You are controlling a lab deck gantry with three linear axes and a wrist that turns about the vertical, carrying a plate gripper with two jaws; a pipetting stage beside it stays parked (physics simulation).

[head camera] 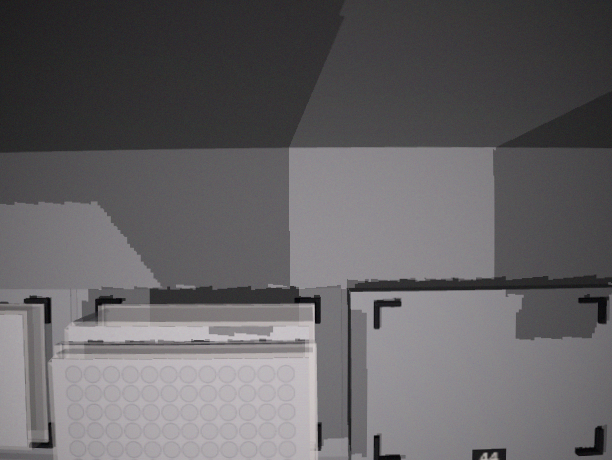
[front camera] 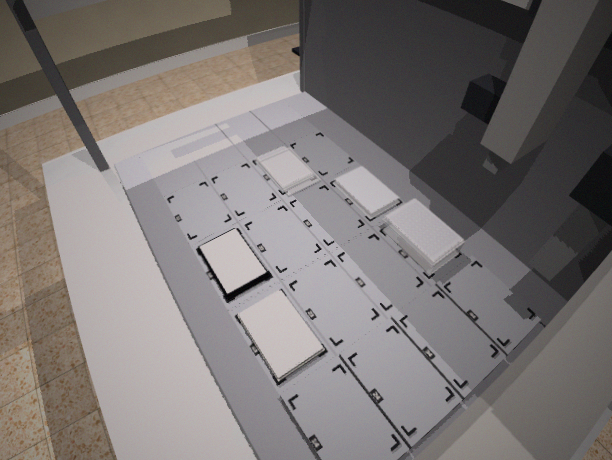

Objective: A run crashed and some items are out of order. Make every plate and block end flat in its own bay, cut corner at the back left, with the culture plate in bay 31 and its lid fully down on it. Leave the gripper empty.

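Frame: origin at the robot's base, x back, y right, z up, level; centimetres.
Seen in the pictures: gripper, fingertip midpoint: point(front camera: 558, 251); robot's base, origin of the base link: point(front camera: 169, 199).
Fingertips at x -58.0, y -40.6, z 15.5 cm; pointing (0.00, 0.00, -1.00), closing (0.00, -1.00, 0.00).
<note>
Offsets run from my fingertips to a thing's middle. "spot": to the spot under its first point.
In the front view, a pale layered plate @[dx +49.2, dy +14.9, dz -14.0 cm] point(front camera: 286, 168) stands in bay 31, with a translucent rim showing at its near edge; how its lid sits cannot be told. A white plate @[dx +35.2, dy +4.2, dz -14.8 cm] point(front camera: 367, 191) point(head camera: 11, 380) lies in bay 42. A tall, layered, well-topped item @[dx +18.8, dy +5.3, dz -10.7 cm] point(front camera: 425, 232) point(head camera: 182, 410) stands over bay 43; whether it is one piece or a stack is unclear. A white-topped item with a black base @[dx +35.2, dy +36.3, dz -14.8 cm] point(front camera: 233, 261) lies in bay 12, and a white-topped plate @[dx +18.8, dy +36.3, dz -14.8 cm] point(front camera: 281, 334) in bay 13. The gripper's jaws do not show. Cut corners are too small to tell.
A pale column point(front camera: 545, 75) hangs at the upper right of the front view, with a dark box point(front camera: 482, 97) beside it. A dark post point(front camera: 65, 95) rises at the deck's left edge. Bay 44 @[spot: dx +3.0, dy +3.7, dz -14.0 cm] point(head camera: 480, 370) has black corner marks. A dark wall point(front camera: 370, 100) stands behind the deck.
</note>
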